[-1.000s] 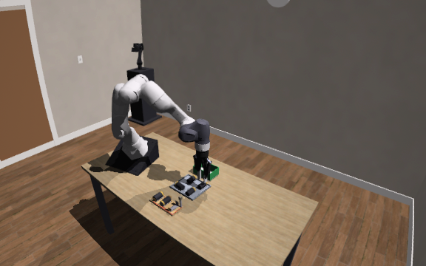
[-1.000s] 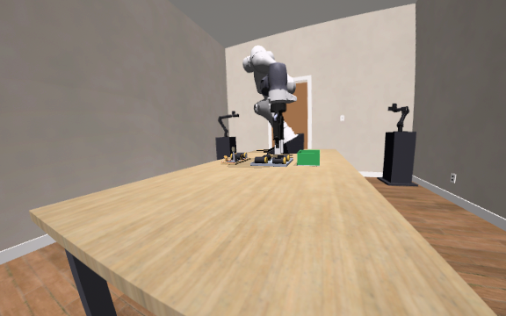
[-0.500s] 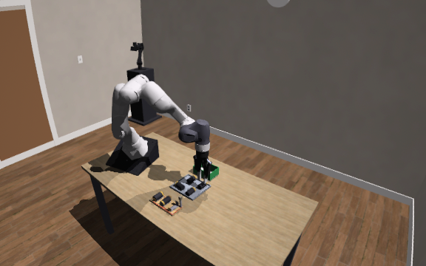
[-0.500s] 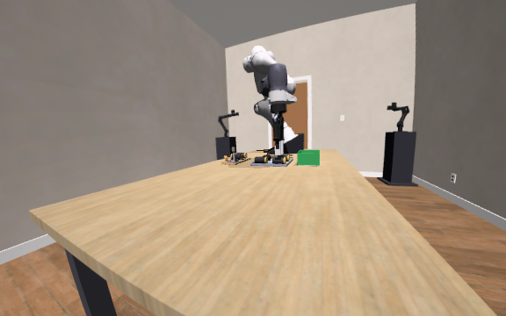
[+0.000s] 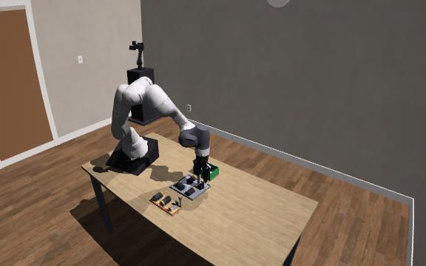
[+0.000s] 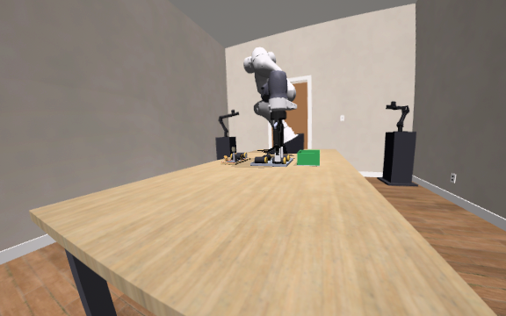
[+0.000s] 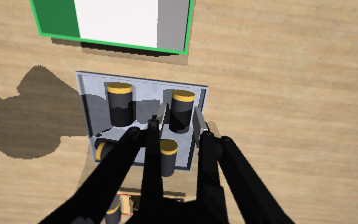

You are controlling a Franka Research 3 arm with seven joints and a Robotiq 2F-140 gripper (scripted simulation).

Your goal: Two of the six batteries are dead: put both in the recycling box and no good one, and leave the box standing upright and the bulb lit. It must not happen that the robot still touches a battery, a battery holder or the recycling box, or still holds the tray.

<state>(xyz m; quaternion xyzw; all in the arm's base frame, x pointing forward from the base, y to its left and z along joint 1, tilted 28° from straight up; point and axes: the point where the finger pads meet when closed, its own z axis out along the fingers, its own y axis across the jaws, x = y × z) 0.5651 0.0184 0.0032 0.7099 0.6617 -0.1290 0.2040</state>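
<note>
Now: the bulb 10 mm ahead of my hand, 230 mm to the right of it and 30 mm above it. From my hand the other things lie so: green recycling box: 70 mm behind, 140 mm to the left, 40 mm below; grey tray: 60 mm behind, 40 mm to the right, 50 mm below.
</note>
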